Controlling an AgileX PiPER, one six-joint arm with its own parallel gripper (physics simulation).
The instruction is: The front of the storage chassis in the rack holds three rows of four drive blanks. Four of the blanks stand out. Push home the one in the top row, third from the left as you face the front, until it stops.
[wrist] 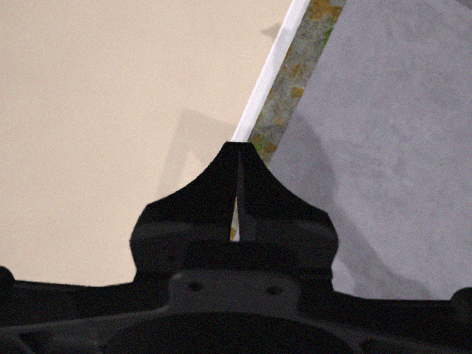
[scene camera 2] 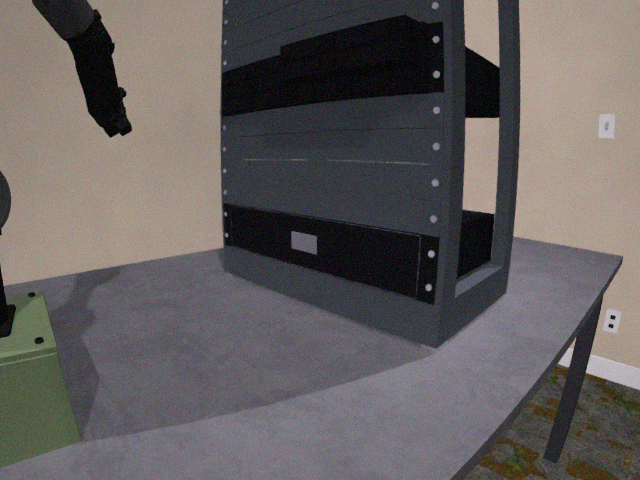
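Observation:
The rack point(scene camera 2: 452, 170) stands on the table at the centre right in the scene view. A black unit point(scene camera 2: 330, 74) in its upper part has a stepped upper outline; it looks like the storage chassis, but it is too dark to tell the single drive blanks or rows apart. My gripper point(scene camera 2: 122, 132) point(wrist: 238, 160) is shut with its fingertips together, holding nothing. It points downward in the air to the left of the rack, well apart from it. The rack and the blanks do not show in the wrist view.
A black unit point(scene camera 2: 361, 258) with a grey label point(scene camera 2: 303, 242) sits low in the rack. Grey panels point(scene camera 2: 330, 180) fill the front between. The green arm base point(scene camera 2: 31, 403) stands on the table point(scene camera 2: 232, 335) point(wrist: 400, 125) at the left. The wall point(scene camera 2: 155, 155) point(wrist: 100, 125) is behind.

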